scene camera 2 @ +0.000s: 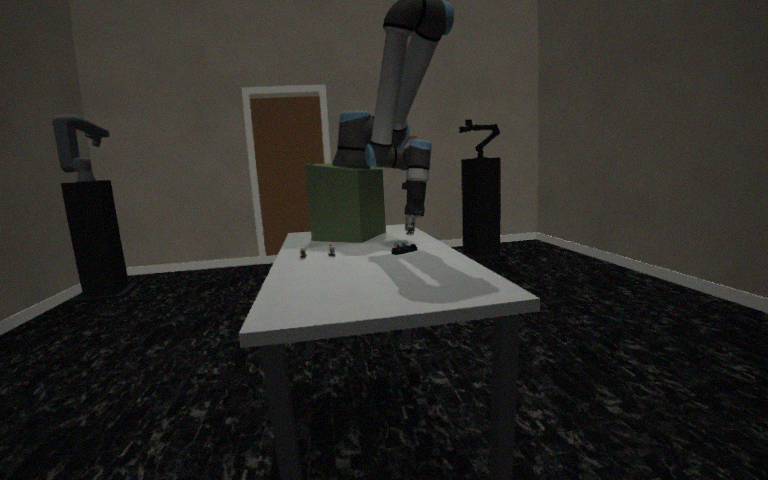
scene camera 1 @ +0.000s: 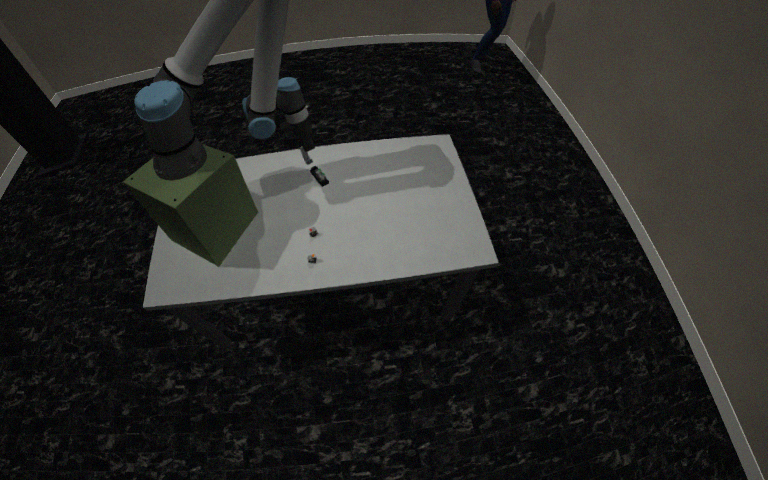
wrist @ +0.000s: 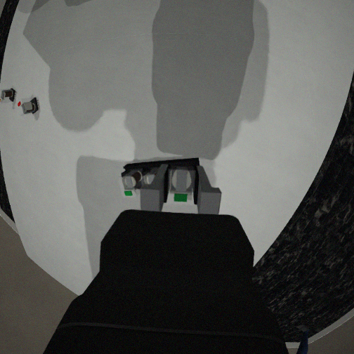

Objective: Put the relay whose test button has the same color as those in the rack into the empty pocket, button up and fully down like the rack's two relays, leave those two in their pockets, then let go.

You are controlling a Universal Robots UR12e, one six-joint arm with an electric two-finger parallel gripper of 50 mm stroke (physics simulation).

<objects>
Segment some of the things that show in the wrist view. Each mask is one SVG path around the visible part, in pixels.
The gripper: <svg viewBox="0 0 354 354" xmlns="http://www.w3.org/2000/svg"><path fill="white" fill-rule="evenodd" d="M42 353L289 354L274 313L264 305L261 296L251 281L254 249L240 221L235 216L218 214L221 190L211 187L203 166L194 165L195 187L193 200L194 204L197 204L197 214L162 211L163 202L166 202L168 169L170 164L161 164L150 184L143 183L140 186L140 210L126 209L120 212L114 223L112 223L110 229L100 242L98 273L91 283L88 284L84 292L73 299L67 307Z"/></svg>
A relay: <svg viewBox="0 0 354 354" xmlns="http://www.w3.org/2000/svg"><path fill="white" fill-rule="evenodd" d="M171 164L168 169L166 204L193 205L195 187L194 166Z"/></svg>
</objects>
